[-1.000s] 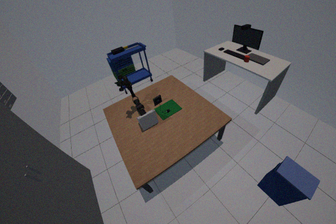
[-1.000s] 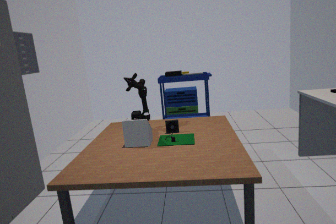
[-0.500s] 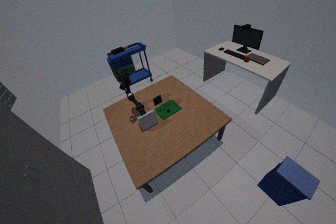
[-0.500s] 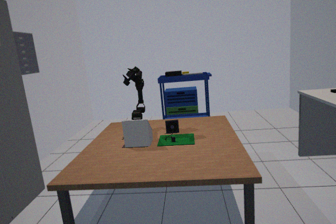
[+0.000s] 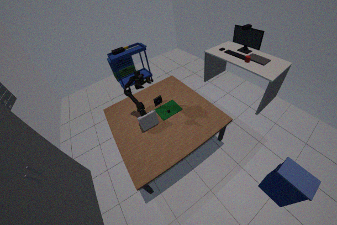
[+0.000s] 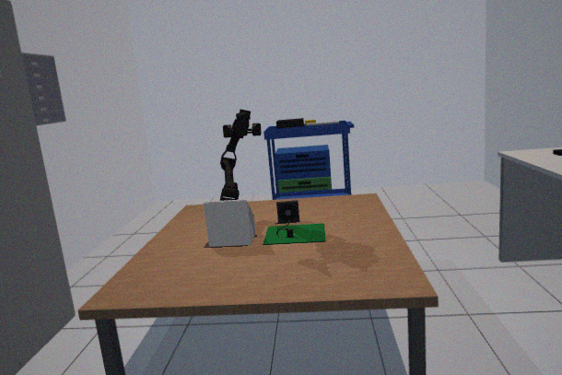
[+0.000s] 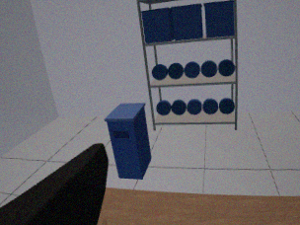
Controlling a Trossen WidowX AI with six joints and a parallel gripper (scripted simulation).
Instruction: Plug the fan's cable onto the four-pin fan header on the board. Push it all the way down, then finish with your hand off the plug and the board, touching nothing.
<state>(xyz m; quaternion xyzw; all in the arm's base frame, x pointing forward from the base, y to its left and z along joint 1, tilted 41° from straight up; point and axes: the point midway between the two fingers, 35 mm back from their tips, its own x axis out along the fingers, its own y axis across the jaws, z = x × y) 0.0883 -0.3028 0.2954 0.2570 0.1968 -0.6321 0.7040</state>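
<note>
My gripper tip is 53 cm above the fan plug and 18 cm short of it. Round my gripper tip: green board: 57 cm below, 21 cm ahead, 5 cm to the left; then black fan: 50 cm below, 23 cm to the left, 18 cm ahead; then four-pin fan header: 55 cm below, 18 cm ahead, 3 cm to the left.
</note>
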